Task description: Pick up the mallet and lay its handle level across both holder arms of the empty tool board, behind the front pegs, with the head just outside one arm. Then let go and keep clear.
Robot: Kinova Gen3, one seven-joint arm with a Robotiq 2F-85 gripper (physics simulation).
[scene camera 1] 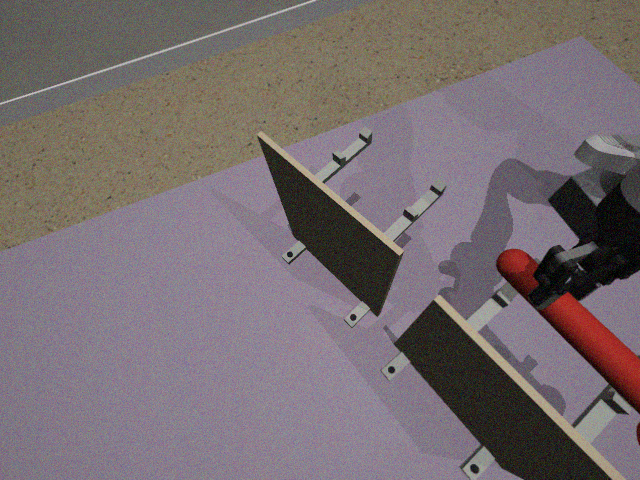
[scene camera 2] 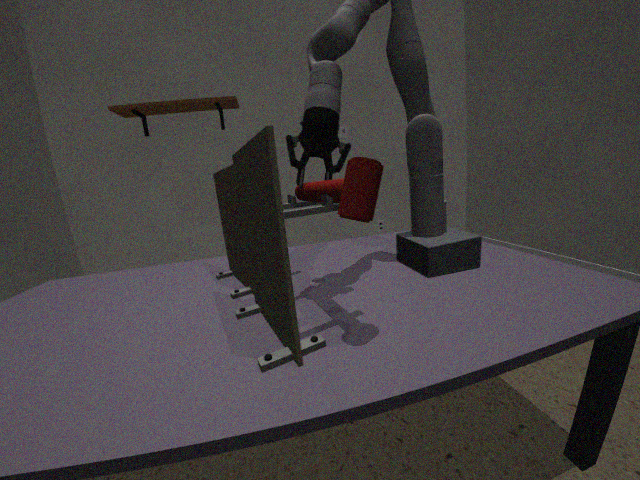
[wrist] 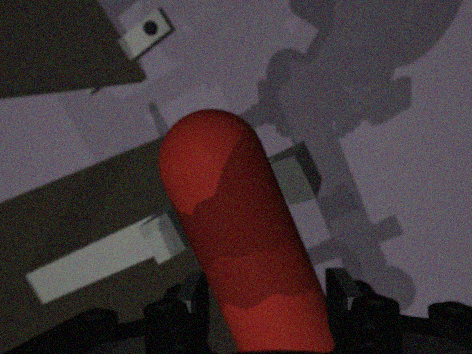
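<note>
The red mallet has its handle (scene camera 1: 587, 328) (scene camera 2: 316, 190) (wrist: 244, 228) across the holder arms (scene camera 1: 488, 310) (scene camera 2: 310, 209) (wrist: 95, 258) of the nearer tool board (scene camera 1: 490, 382) (scene camera 2: 266, 242). Its head (scene camera 2: 360, 190) hangs outside one arm. My gripper (scene camera 1: 555, 281) (scene camera 2: 316, 178) (wrist: 266, 294) comes down from above and is shut on the handle near its free end. The empty tool board (scene camera 1: 330, 227) (scene camera 2: 224, 216) stands beside it, with two bare arms (scene camera 1: 347, 152) (scene camera 1: 421, 207) that end in front pegs.
The boards stand upright on a purple table (scene camera 1: 154, 335) (scene camera 2: 465, 320), bolted down by small grey feet (scene camera 1: 293, 252) (scene camera 2: 273, 356). The robot's base block (scene camera 2: 439, 252) sits at the table's back. A wooden wall shelf (scene camera 2: 172, 107) hangs behind.
</note>
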